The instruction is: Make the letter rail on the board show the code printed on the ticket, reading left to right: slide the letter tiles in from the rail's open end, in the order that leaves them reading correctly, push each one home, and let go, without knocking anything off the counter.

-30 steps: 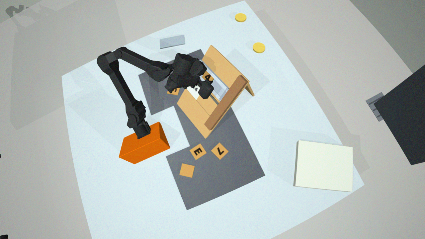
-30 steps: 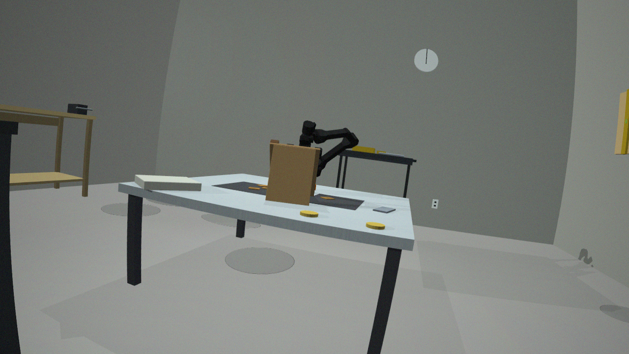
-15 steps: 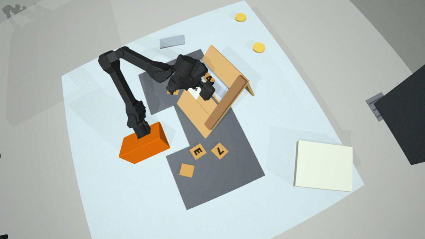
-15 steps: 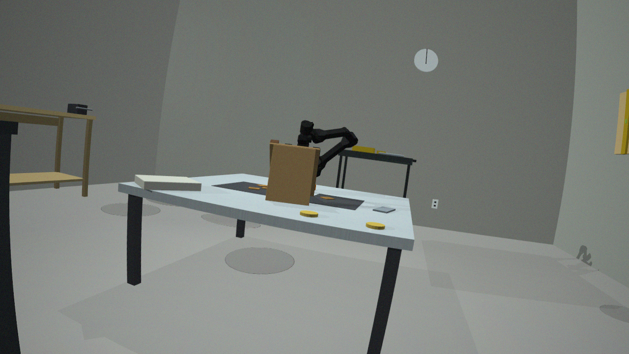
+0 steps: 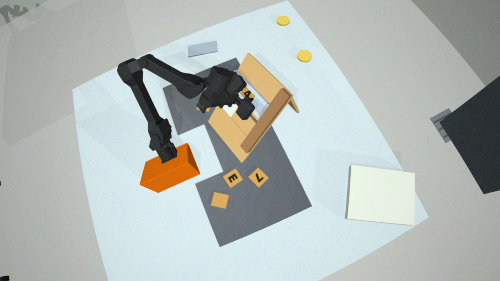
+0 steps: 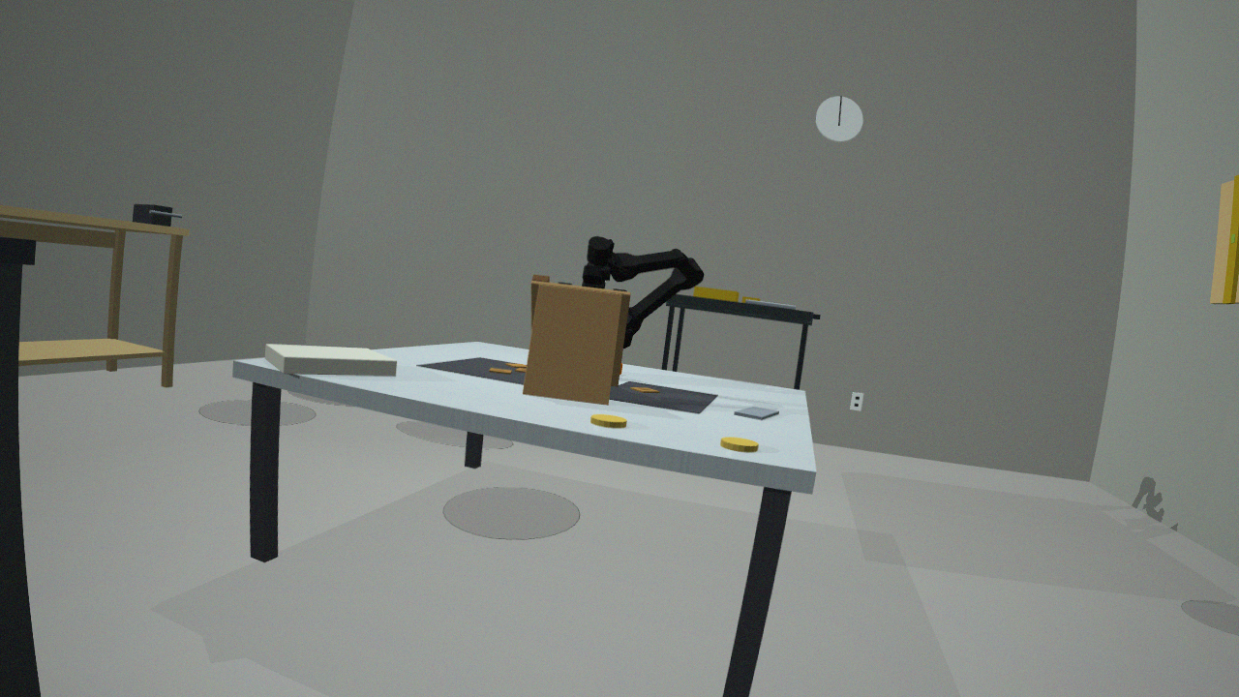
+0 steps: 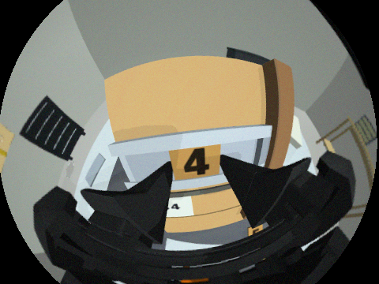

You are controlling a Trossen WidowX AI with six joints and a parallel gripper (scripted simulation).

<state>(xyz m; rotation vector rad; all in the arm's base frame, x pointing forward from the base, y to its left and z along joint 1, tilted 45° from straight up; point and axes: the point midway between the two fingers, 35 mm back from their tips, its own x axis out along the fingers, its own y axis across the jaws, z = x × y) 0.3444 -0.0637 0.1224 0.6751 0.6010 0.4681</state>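
Now: gripper tip 70 mm past the white ticket, 40 mm to the right of it and 70 mm above it. Round my gripper tip: tile marked 4: right at my gripper tip; then blank tile: 270 mm behind, 270 mm to the right, 180 mm below; then tile marked 3: 160 mm behind, 140 mm to the left, 180 mm below.
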